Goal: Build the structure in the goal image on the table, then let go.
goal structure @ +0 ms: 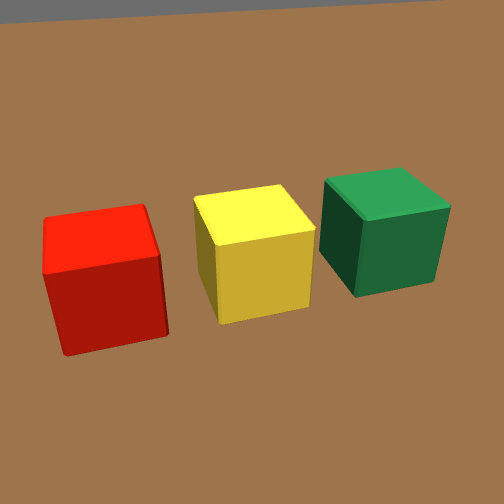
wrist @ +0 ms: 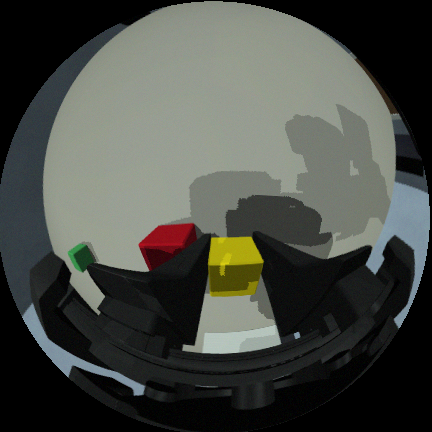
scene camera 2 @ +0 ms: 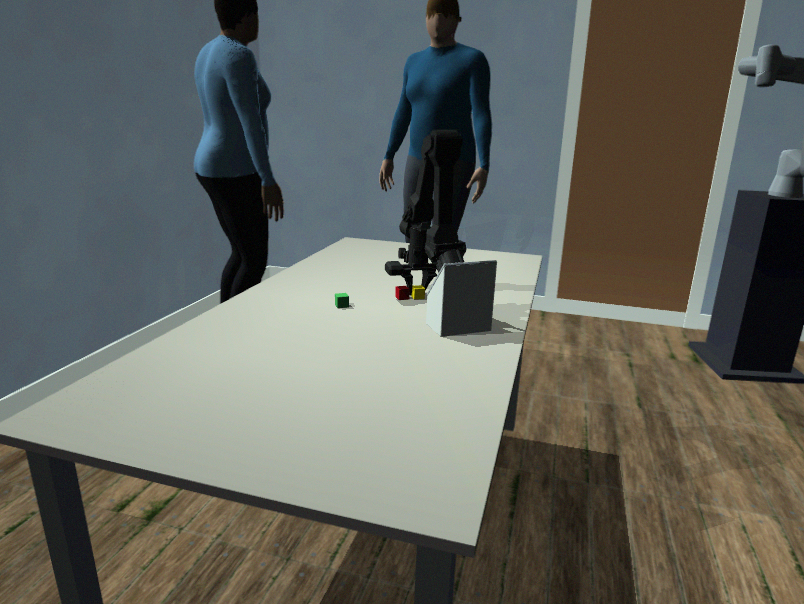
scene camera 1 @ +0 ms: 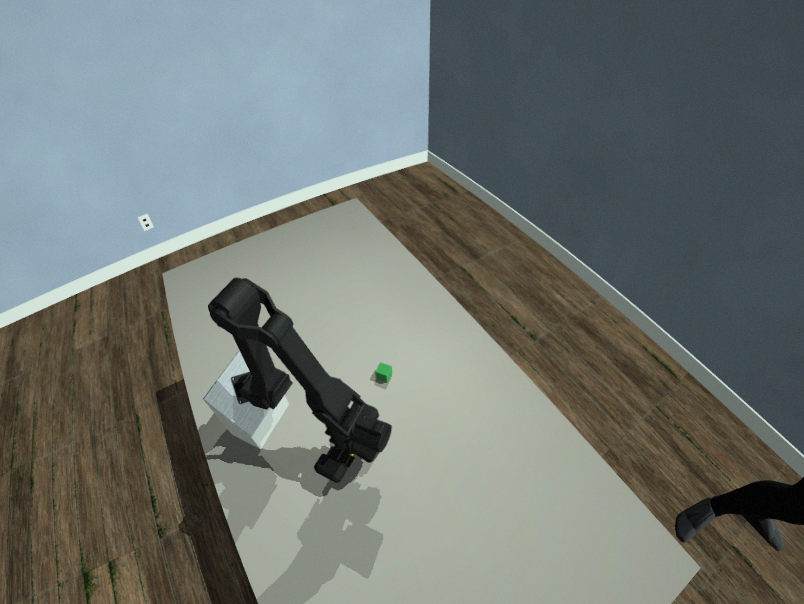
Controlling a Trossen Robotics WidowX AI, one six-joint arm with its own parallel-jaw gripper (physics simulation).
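Where they show: gripper, fingertip midpoint: (wrist: pixel 231 237) (scene camera 2: pixel 416 294) (scene camera 1: pixel 353 454); arm's base, origin of the base link: (scene camera 2: pixel 455 276) (scene camera 1: pixel 247 387).
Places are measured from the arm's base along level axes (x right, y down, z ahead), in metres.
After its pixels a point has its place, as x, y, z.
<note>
My gripper (scene camera 2: pixel 417 287) {0.239, 0.131, 0.107} (wrist: pixel 231 237) {0.239, 0.131, 0.107} is shut on the yellow cube (scene camera 2: pixel 418 292) {0.206, 0.113, 0.099} (wrist: pixel 235 265) {0.236, 0.101, 0.107}, low at the table. Whether the cube touches the table top is hard to tell. The red cube (scene camera 2: pixel 402 292) {0.200, 0.113, 0.146} (wrist: pixel 169 242) {0.235, 0.105, 0.146} lies on the table beside it, with one finger between the two in the wrist view. The green cube (scene camera 1: pixel 384 372) {0.129, 0.104, 0.304} (scene camera 2: pixel 341 300) {0.102, 0.114, 0.307} (wrist: pixel 81 257) {0.129, 0.117, 0.295} lies apart on the table. In scene camera 1 the arm hides the red cube and most of the yellow one.
The arm stands on a white wedge-shaped base (scene camera 1: pixel 265 430) {0.062, 0.103, -0.022} (scene camera 2: pixel 467 299) {-0.039, 0.046, -0.031} on the pale table (scene camera 1: pixel 493 481) {0.510, 0.137, 0.295} (scene camera 2: pixel 279 390) {-0.393, 0.137, 0.339}. Two people (scene camera 2: pixel 230 110) (scene camera 2: pixel 441 97) stand beyond the table. Another robot arm (scene camera 2: pixel 787 175) stands on a dark pedestal (scene camera 2: pixel 757 279) at the right.
</note>
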